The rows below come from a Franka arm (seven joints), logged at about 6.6 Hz.
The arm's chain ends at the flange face. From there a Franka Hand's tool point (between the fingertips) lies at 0.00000 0.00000 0.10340 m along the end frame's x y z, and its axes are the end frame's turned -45 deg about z.
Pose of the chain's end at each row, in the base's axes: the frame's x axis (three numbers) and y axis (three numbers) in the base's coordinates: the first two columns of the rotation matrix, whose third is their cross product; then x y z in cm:
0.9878, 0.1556, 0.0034, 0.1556, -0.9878, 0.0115, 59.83, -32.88, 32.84
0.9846, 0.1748, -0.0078, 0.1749, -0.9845, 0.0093, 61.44, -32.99, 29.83
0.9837, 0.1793, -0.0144, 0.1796, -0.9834, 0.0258, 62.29, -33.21, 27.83
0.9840, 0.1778, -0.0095, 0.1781, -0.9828, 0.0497, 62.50, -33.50, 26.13
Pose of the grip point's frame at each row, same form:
0.5885, 0.8085, -0.0057, 0.8085, -0.5885, 0.0105, 59.88, -32.99, 22.50
0.5725, 0.8197, -0.0121, 0.8199, -0.5725, 0.0011, 61.38, -33.10, 19.49
0.5686, 0.8222, -0.0284, 0.8226, -0.5686, 0.0081, 62.19, -33.50, 17.49
0.5699, 0.8207, -0.0419, 0.8217, -0.5692, 0.0284, 62.49, -34.02, 15.80

